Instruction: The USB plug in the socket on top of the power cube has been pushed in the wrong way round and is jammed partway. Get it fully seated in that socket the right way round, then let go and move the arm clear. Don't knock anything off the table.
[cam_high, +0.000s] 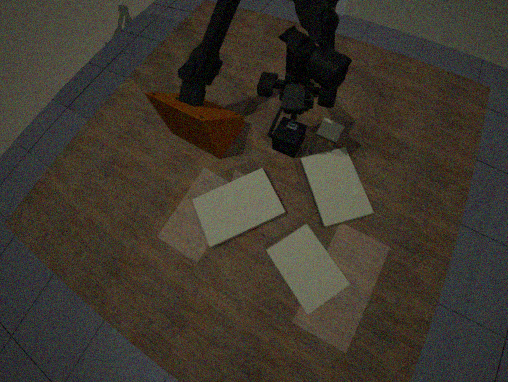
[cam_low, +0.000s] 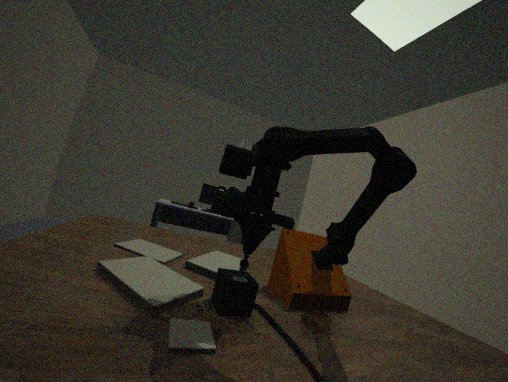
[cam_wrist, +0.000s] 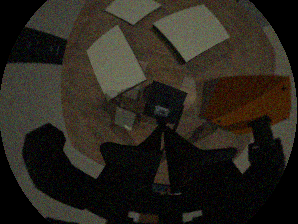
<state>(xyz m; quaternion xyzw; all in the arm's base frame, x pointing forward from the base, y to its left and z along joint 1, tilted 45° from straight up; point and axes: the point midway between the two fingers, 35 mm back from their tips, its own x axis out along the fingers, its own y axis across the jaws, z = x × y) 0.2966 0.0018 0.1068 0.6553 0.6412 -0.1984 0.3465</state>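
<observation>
My gripper tip is now 2 cm above the USB plug.
</observation>
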